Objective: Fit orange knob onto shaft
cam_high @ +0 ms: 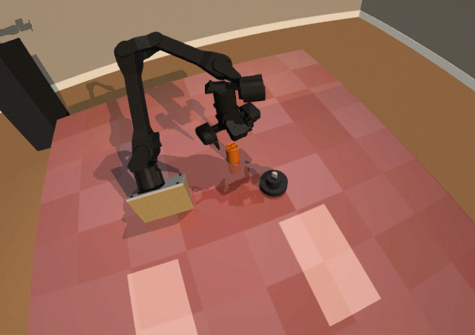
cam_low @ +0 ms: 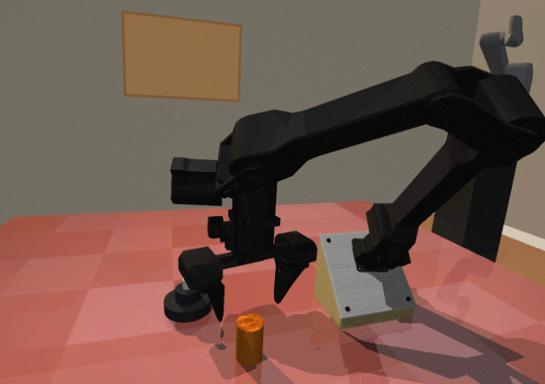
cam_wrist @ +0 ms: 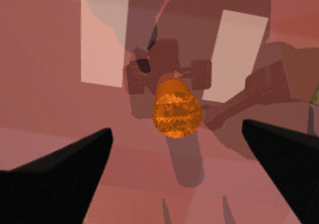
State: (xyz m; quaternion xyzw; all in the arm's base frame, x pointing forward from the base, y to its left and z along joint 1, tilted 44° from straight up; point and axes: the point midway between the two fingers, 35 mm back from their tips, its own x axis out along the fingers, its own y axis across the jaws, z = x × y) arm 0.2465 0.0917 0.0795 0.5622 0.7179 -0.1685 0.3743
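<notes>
My gripper tip is 40 mm above the orange knob. Also, from my gripper tip: pedestal: 100 mm ahead, 130 mm to the right, 50 mm below.
</notes>
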